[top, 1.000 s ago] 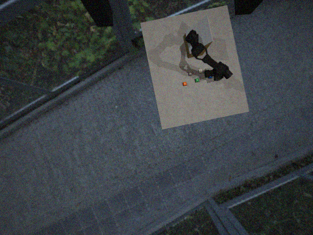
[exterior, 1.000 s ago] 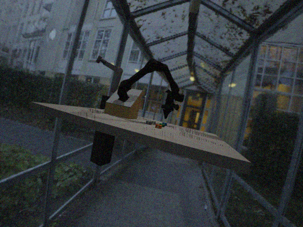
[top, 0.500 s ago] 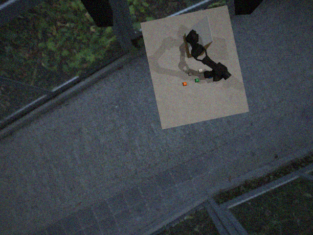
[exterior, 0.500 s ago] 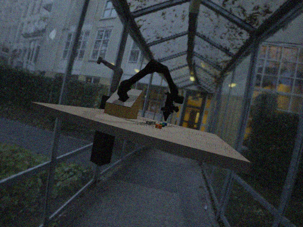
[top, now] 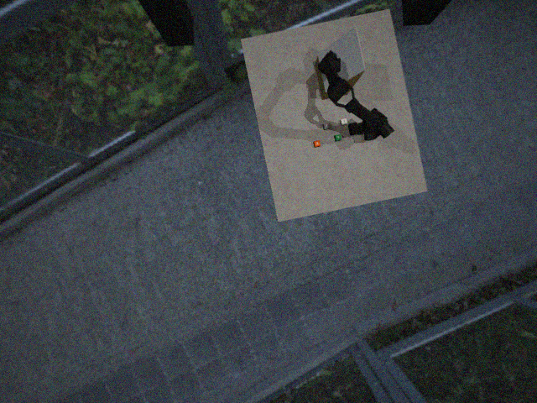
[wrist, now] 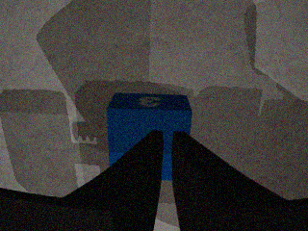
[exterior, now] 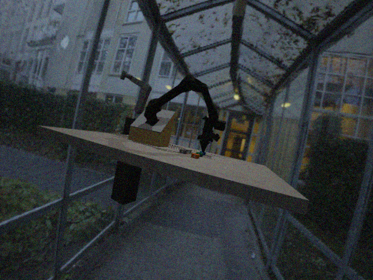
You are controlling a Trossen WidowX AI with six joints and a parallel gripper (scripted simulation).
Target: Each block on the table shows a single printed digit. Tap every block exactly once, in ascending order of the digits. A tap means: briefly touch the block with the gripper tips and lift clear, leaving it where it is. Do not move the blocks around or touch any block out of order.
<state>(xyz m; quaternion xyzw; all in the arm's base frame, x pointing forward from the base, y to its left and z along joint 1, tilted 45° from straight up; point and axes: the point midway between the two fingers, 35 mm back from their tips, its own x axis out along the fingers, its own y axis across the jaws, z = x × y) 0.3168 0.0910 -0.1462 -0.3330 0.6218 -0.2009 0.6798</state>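
Right now the blue block is 1 cm to the left of my gripper tip and 1 cm below it. Round my gripper tip: white block (6 cm behind, 9 cm to the right, 1 cm below); then grey block (4 cm behind, 19 cm to the right, 1 cm below); then green block (3 cm ahead, 13 cm to the right, 1 cm below).
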